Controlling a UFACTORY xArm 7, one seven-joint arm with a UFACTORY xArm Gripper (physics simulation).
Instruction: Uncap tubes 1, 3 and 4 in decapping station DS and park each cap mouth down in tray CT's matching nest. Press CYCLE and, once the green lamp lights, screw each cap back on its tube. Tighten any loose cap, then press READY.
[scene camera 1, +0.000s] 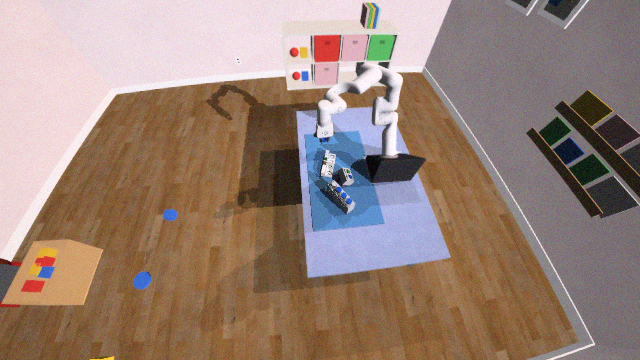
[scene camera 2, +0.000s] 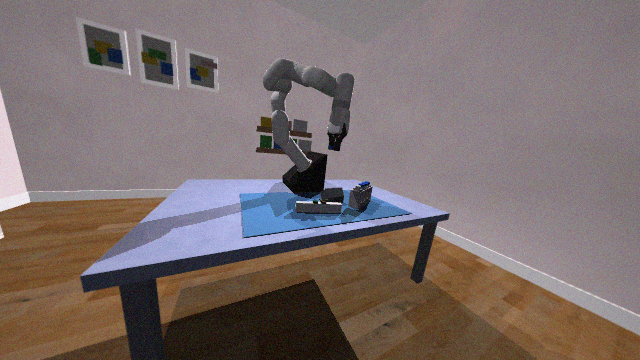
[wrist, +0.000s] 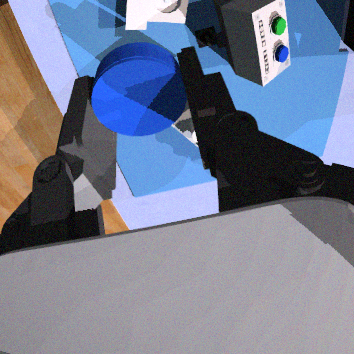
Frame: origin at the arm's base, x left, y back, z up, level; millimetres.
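Seen in the pictures: gripper, between the fingertips: (scene camera 1: 324, 141) (scene camera 2: 333, 150) (wrist: 143, 87); arm's base, origin of its link: (scene camera 1: 388, 157) (scene camera 2: 305, 166).
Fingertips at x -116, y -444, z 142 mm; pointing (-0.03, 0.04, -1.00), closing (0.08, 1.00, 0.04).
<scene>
Pixels of each thing's top centre, then the offset from my fingertips to it. Level surfaces: height alone.
- large blue cap, centre of its top: (wrist: 139, 101) dy +0, dx -7, dz +19 mm
- white tray CT, centre of its top: (scene camera 2: 318, 199) (scene camera 1: 329, 161) dy +49, dx -20, dz -245 mm
- control box, centre of its top: (wrist: 269, 49) (scene camera 2: 332, 187) (scene camera 1: 346, 173) dy +134, dx +135, dz -215 mm
- green dome, centre of its top: (wrist: 280, 28) dy +156, dx +112, dz -224 mm
- blue mat, height of its surface: dz -299 mm
- pale table, height of its surface: dz -302 mm
My gripper (scene camera 1: 325, 140) (scene camera 2: 335, 147) (wrist: 143, 87) is shut on a large blue cap (wrist: 139, 95), held high above the mat, past the end of the white tray CT (scene camera 1: 328, 164) (scene camera 2: 318, 207). The cap's closed or open side cannot be told. Small dark and coloured spots show in the tray; its nests are too small to read. Station DS (scene camera 1: 341, 198) (scene camera 2: 360, 198) shows several blue caps in a row; its end toward the tray looks pale. The control box (scene camera 1: 345, 176) (scene camera 2: 332, 194) (wrist: 240, 40) carries a green dome (wrist: 279, 25) and a blue one (wrist: 282, 53); whether the green is lit is unclear.
The blue mat (scene camera 1: 345, 222) (scene camera 2: 265, 222) lies on the pale table (scene camera 1: 400, 245) (scene camera 2: 165, 240). The arm's black base (scene camera 1: 395, 169) (scene camera 2: 312, 175) stands beside the mat. White parts show at the wrist view's top and behind the cap; which objects they are is unclear.
</scene>
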